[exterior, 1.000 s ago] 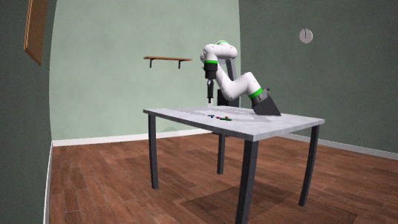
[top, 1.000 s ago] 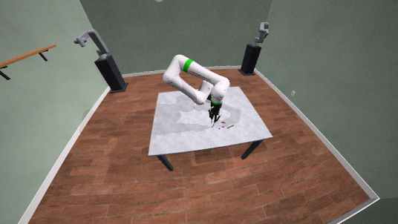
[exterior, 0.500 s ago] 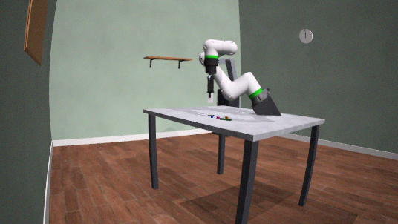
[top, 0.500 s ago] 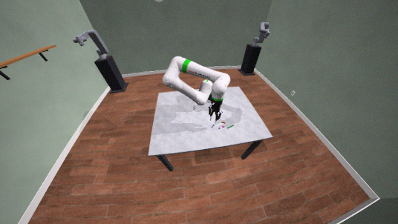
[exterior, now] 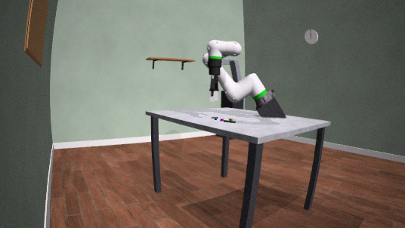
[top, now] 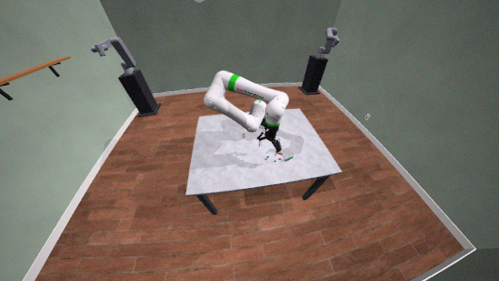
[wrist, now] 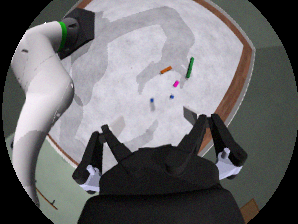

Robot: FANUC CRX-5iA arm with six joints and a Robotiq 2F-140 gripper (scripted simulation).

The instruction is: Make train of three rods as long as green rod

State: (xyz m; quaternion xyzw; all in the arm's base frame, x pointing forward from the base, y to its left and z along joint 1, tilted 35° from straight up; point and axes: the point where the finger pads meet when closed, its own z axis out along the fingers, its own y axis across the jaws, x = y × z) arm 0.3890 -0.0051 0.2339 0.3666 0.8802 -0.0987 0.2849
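My hand is 2 cm past the orange rod, 13 cm to the right of it and 12 cm above it. From my hand the other things lie so: green rod 4 cm ahead, 19 cm to the left, 12 cm below; then grey rod 12 cm below; then magenta rod 3 cm ahead, 11 cm to the left, 12 cm below.
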